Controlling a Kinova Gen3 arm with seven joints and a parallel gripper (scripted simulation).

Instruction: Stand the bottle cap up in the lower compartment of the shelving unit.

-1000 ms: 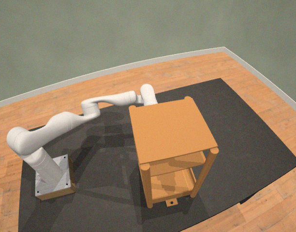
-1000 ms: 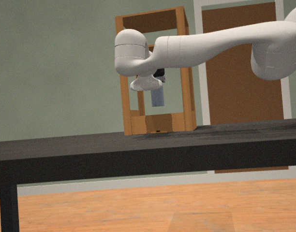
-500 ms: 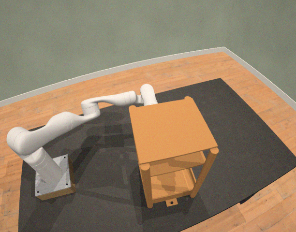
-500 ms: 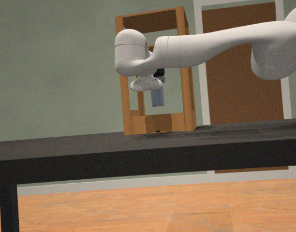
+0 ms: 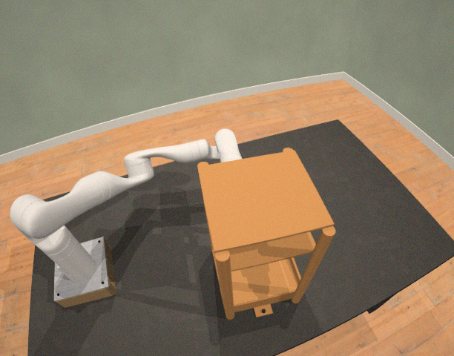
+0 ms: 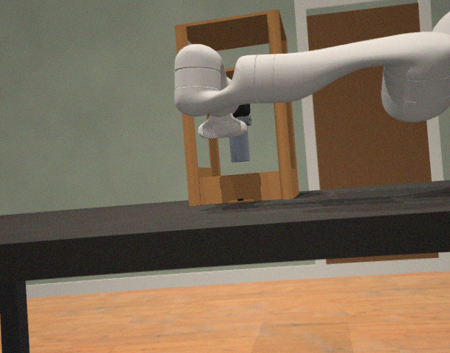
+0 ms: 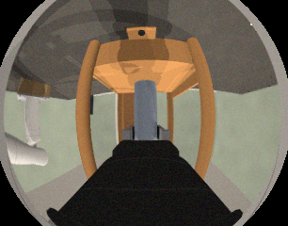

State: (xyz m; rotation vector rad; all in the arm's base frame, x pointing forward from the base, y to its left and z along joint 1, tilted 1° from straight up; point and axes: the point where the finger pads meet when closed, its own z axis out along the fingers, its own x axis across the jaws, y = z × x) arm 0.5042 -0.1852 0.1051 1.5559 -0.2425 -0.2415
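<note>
The shelving unit is 6 cm to the right of my hand, 2 cm behind it and 2 cm above it. Also, from my hand: bottle 2 cm above.
</note>
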